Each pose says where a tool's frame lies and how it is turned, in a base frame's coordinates. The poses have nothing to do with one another.
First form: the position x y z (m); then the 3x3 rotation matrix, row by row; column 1 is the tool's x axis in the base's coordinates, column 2 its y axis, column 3 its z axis. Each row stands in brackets.
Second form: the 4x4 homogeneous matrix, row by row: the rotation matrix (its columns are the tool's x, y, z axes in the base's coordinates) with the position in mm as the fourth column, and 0 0 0 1 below. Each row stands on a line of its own. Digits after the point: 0 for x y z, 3 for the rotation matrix.
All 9 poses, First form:
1: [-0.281 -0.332 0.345], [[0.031 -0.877 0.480], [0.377 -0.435 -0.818], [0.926 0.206 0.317]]
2: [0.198 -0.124 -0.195], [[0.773 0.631 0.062], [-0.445 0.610 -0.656], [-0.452 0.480 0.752]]
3: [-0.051 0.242 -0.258], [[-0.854 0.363 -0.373], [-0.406 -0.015 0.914], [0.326 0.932 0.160]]
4: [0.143 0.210 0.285], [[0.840 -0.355 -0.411], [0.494 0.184 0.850], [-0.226 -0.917 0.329]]
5: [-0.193 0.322 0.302], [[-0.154 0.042 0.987], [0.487 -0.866 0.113], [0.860 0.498 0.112]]
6: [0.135 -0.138 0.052], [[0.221 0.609 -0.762], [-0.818 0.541 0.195], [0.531 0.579 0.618]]
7: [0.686 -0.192 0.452], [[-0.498 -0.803 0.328], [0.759 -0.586 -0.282], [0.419 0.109 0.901]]
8: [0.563 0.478 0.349], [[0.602 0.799 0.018], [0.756 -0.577 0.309], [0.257 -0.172 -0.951]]
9: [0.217 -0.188 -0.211], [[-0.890 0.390 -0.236], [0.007 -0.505 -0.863], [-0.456 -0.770 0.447]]
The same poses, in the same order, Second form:
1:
0.031 -0.877 0.480 -281
0.377 -0.435 -0.818 -332
0.926 0.206 0.317 345
0 0 0 1

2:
0.773 0.631 0.062 198
-0.445 0.610 -0.656 -124
-0.452 0.480 0.752 -195
0 0 0 1

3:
-0.854 0.363 -0.373 -51
-0.406 -0.015 0.914 242
0.326 0.932 0.160 -258
0 0 0 1

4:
0.840 -0.355 -0.411 143
0.494 0.184 0.850 210
-0.226 -0.917 0.329 285
0 0 0 1

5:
-0.154 0.042 0.987 -193
0.487 -0.866 0.113 322
0.860 0.498 0.112 302
0 0 0 1

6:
0.221 0.609 -0.762 135
-0.818 0.541 0.195 -138
0.531 0.579 0.618 52
0 0 0 1

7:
-0.498 -0.803 0.328 686
0.759 -0.586 -0.282 -192
0.419 0.109 0.901 452
0 0 0 1

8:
0.602 0.799 0.018 563
0.756 -0.577 0.309 478
0.257 -0.172 -0.951 349
0 0 0 1

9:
-0.890 0.390 -0.236 217
0.007 -0.505 -0.863 -188
-0.456 -0.770 0.447 -211
0 0 0 1

